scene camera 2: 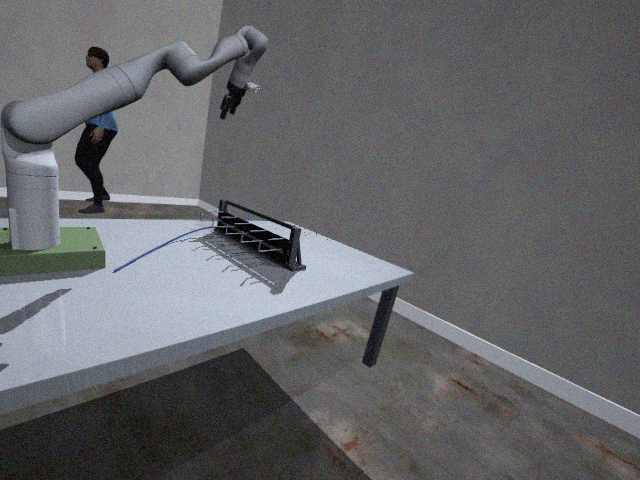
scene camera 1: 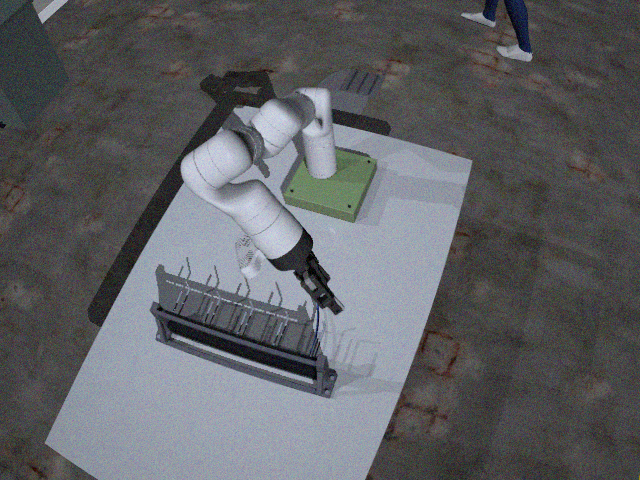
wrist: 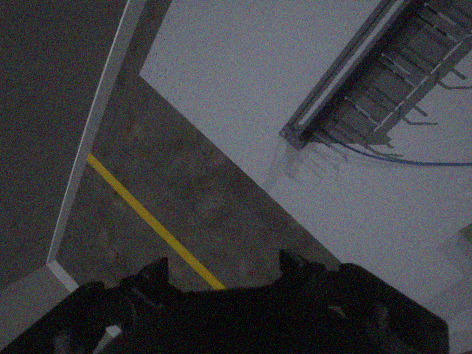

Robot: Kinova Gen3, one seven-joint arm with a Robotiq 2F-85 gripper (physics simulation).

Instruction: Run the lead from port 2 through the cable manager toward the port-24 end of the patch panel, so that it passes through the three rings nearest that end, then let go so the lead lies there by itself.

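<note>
The blue lead [scene camera 1: 317, 330] [scene camera 2: 165, 244] [wrist: 400, 161] comes out at one end of the patch panel [scene camera 1: 237, 334] [scene camera 2: 295, 248] [wrist: 295, 135], the right end in scene camera 1. In scene camera 2 it slopes down to a loose end on the table beside the robot's base. The cable manager's wire rings [scene camera 2: 268, 250] stand along the panel; no lead shows in the rings toward the other end. My gripper [scene camera 1: 334, 304] [scene camera 2: 227, 114] [wrist: 225, 266] is open and empty, high above the lead's end of the panel. In scene camera 1 the arm and gripper hide part of the lead.
The white table [scene camera 1: 206, 428] [scene camera 2: 155, 320] [wrist: 240, 90] carries the panel and the green base plate [scene camera 1: 330, 191] [scene camera 2: 51, 260]. A person [scene camera 1: 516, 25] [scene camera 2: 100, 124] stands on the floor beyond the table. A yellow line [wrist: 155, 225] runs along the floor.
</note>
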